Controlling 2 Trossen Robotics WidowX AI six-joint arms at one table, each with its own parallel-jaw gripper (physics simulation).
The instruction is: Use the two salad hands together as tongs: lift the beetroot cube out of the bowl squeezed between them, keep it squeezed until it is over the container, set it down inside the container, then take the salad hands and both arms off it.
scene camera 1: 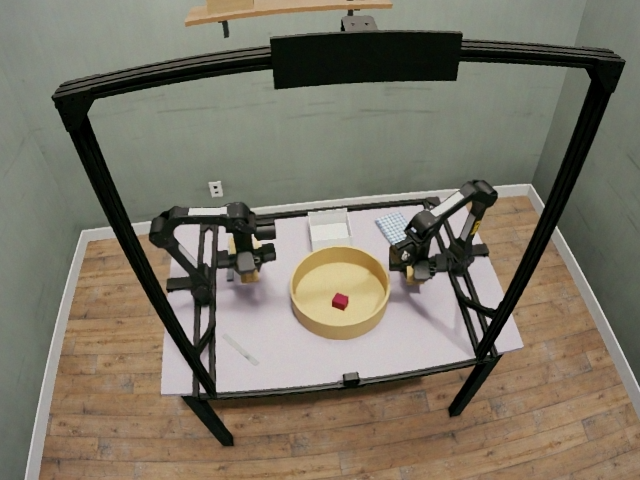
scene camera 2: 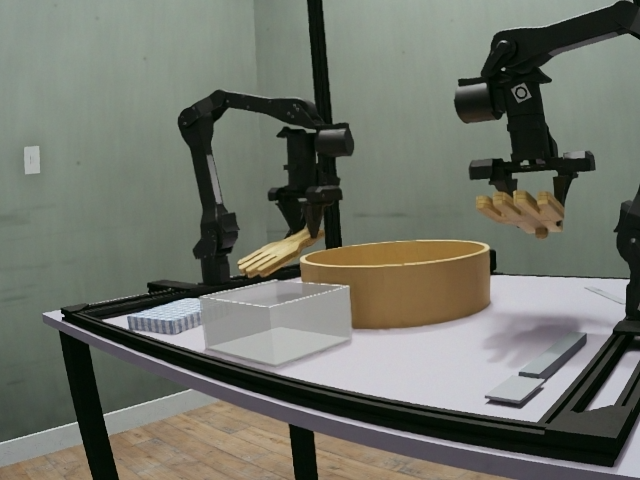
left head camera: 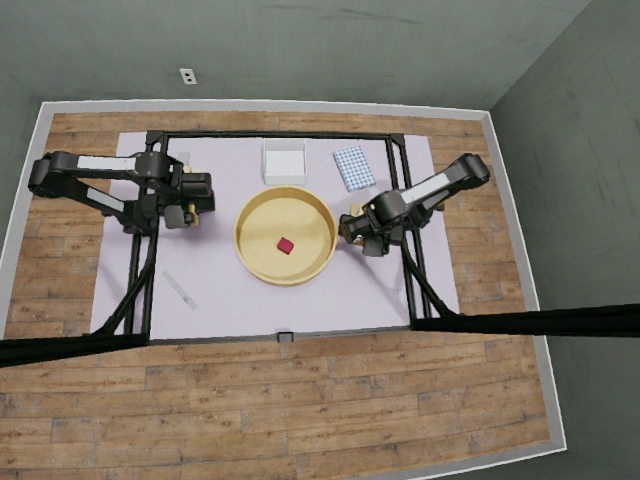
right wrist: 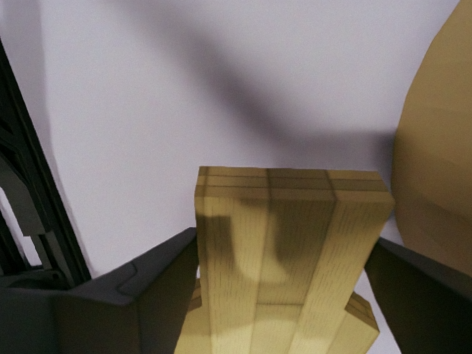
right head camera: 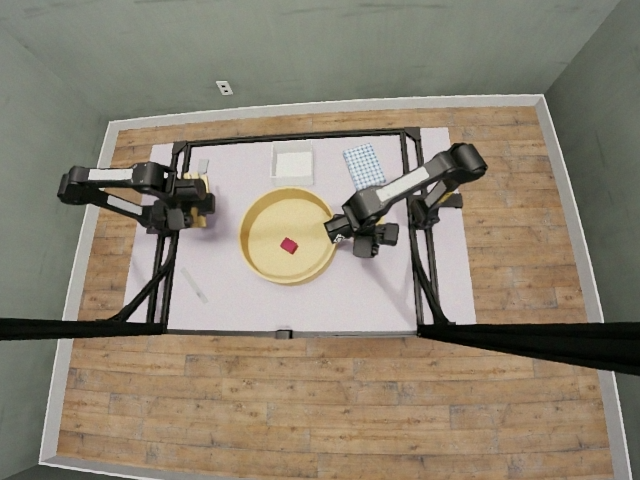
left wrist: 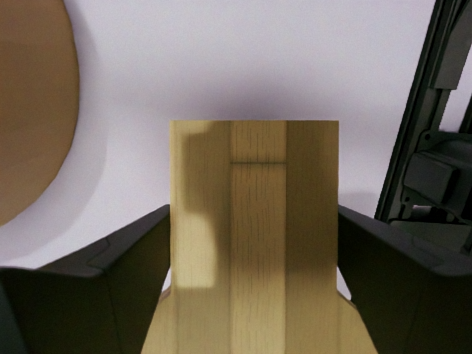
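Pixels of known places: left gripper, between the fingertips: (scene camera 1: 249, 273) (scene camera 2: 539, 227) (right head camera: 196, 217) (left wrist: 251, 214); right gripper, between the fingertips: (scene camera 2: 305, 237) (right wrist: 281, 243); left arm's base, origin of its link: (scene camera 1: 204, 297) (left head camera: 145, 227) (right head camera: 168, 228) (left wrist: 444, 170); right arm's base, origin of its link: (scene camera 1: 457, 268) (scene camera 2: 216, 283) (left head camera: 408, 222) (right head camera: 420, 220).
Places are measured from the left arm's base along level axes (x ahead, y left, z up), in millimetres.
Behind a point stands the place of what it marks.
The red beetroot cube (left head camera: 285, 245) {x 466, y -82, z 26 mm} (right head camera: 288, 245) {x 467, y -83, z 26 mm} (scene camera 1: 339, 301) {x 461, y -90, z 26 mm} lies on the floor of the round wooden bowl (left head camera: 258, 217) {x 376, y 31, z -11 mm} (scene camera 1: 341, 329) {x 450, y -213, z 51 mm} (scene camera 2: 413, 294) {x 357, y 68, z 30 mm}. The clear, white-floored container (left head camera: 284, 180) {x 469, y 158, z 17 mm} (scene camera 1: 330, 241) {x 465, y 158, z 45 mm} (scene camera 2: 232, 325) {x 475, y 304, z 25 mm} stands behind the bowl. My left gripper (scene camera 2: 536, 188) (left wrist: 251, 214) {x 179, y -5, z 120 mm} is shut on one wooden salad hand (scene camera 2: 522, 211) {x 164, y 94, z 149 mm} (left wrist: 258, 300) {x 176, y 17, z 141 mm}, held roughly level above the table beside the bowl. My right gripper (scene camera 2: 303, 233) {x 713, y -83, z 93 mm} (right wrist: 281, 243) {x 713, y -83, z 93 mm} is shut on the other salad hand (scene camera 2: 273, 256) {x 713, y 7, z 67 mm} (right wrist: 235, 320) {x 738, y -44, z 86 mm}, held tilted, fingers lower, beside the bowl's other side. The arms partly hide both hands in the head views.
A blue checkered cloth (left head camera: 354, 167) {x 731, y 220, z 4 mm} (scene camera 1: 392, 227) {x 714, y 231, z 4 mm} (scene camera 2: 165, 315) {x 704, y 270, z 4 mm} lies beside the container. A grey bar (scene camera 2: 553, 353) {x 94, y 168, z -5 mm} and a flat grey plate (scene camera 2: 516, 390) {x 95, y 273, z -10 mm} lie near the left arm. A pale translucent strip (left head camera: 179, 290) {x 121, y -211, z -18 mm} (scene camera 1: 240, 349) {x 122, y -211, z -17 mm} lies at the front left. Black rails edge the table.
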